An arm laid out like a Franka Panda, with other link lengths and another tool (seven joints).
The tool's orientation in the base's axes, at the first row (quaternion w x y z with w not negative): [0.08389, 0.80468, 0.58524, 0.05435]
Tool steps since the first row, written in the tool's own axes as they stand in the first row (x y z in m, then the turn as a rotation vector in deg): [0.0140, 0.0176, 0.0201, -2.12, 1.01, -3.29]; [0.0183, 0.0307, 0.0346, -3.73, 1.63, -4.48]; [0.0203, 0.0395, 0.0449, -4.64, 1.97, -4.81]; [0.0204, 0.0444, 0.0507, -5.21, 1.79, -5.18]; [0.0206, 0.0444, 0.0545, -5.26, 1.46, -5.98]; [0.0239, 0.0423, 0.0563, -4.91, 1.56, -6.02]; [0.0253, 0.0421, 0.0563, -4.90, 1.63, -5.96]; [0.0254, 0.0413, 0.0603, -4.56, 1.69, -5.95]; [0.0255, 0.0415, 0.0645, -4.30, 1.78, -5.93]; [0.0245, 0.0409, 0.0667, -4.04, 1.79, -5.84]
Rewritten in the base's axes. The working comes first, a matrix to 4 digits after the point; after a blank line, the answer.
The tool's axes in the first row as the columns of a matrix, in the base's axes (used below as rounded here):
[0.3091, 0.9327, 0.1857]
[0.9510, -0.3009, -0.0714]
[-0.0107, 0.1986, -0.9800]

[0.0245, 0.0066, -0.0164, -0.32, -2.09, 3.45]; [0.0407, 0.0057, -0.0280, -0.46, -3.72, 4.75]; [0.0515, 0.0042, -0.0364, -0.49, -4.66, 5.15]; [0.0571, 0.0024, -0.0411, -0.90, -5.12, 5.49]; [0.0579, 0.0023, -0.0448, -1.37, -5.01, 6.21]; [0.0573, 0.0060, -0.0470, -1.18, -4.71, 6.26]; [0.0575, 0.0074, -0.0471, -1.10, -4.72, 6.22]; [0.0576, 0.0074, -0.0512, -0.94, -4.42, 6.22]; [0.0586, 0.0072, -0.0552, -0.77, -4.20, 6.21]; [0.0581, 0.0062, -0.0575, -0.66, -3.96, 6.12]
